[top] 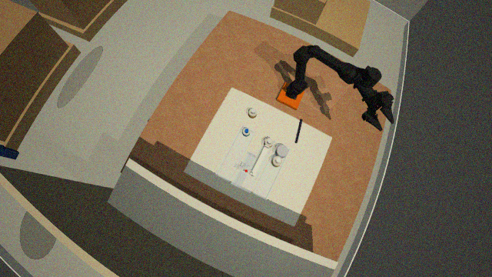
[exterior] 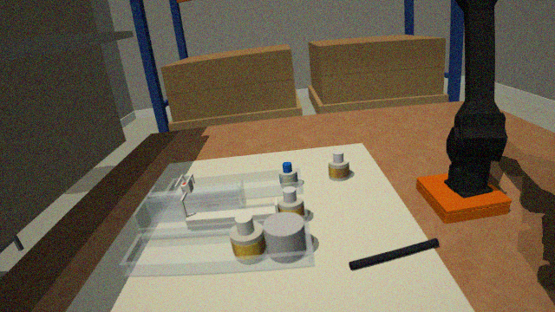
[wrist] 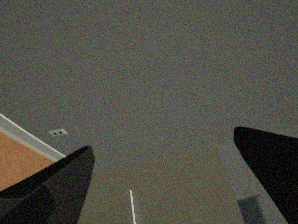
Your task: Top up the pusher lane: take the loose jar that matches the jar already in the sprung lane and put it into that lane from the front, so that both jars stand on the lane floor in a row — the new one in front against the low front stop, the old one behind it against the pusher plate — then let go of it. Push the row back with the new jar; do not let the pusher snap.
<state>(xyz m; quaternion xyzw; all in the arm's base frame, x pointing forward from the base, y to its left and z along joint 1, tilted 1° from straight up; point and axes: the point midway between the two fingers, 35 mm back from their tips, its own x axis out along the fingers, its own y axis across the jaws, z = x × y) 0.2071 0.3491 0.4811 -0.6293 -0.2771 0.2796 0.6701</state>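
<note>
My gripper tip is now 11 cm short of the wide grey cylinder, 31 cm to the left of it and 48 cm above it. The rest, counted from my gripper tip: black rod 4 cm behind, 26 cm to the right, 50 cm below; pusher plate 20 cm ahead, 43 cm to the right, 46 cm below; yellow-banded jar 16 cm ahead, 32 cm to the right, 47 cm below.
</note>
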